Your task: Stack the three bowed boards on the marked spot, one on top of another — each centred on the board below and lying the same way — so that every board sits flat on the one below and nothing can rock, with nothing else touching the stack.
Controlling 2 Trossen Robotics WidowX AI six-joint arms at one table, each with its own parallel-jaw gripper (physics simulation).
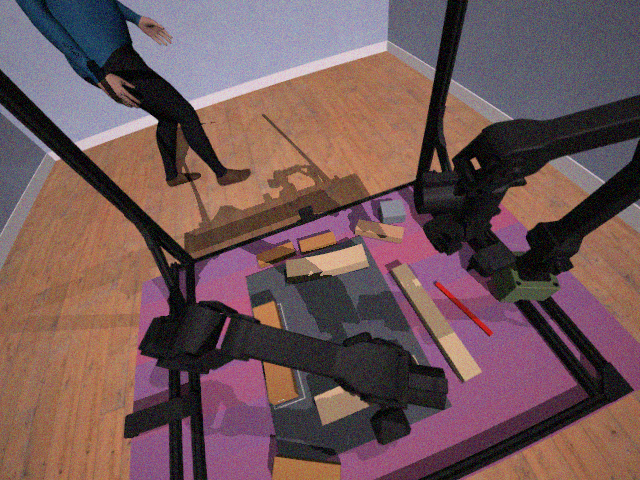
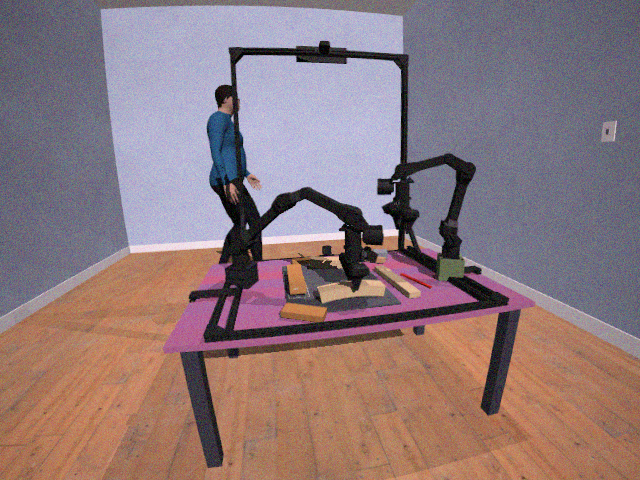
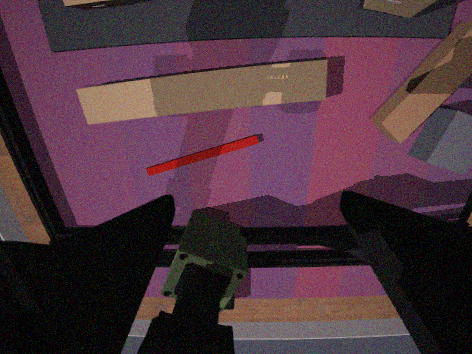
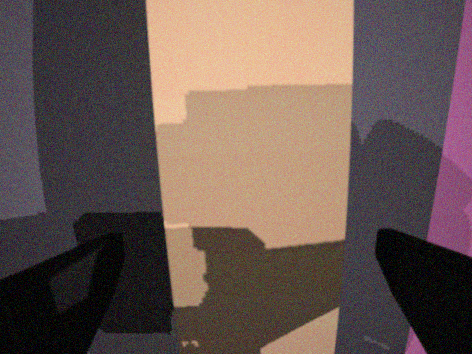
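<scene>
An orange-brown board lies on the white-outlined marked spot at the left of the grey mat. A pale board lies across the back of the mat. Another pale board lies at the mat's front. My right gripper is open, low over this front board, with one finger on each side of it. My left gripper is open and empty, high above the table's right side.
A long pale plank and a red stick lie right of the mat. Small wooden blocks and a grey cube lie at the back. An orange block lies in front. A person stands behind.
</scene>
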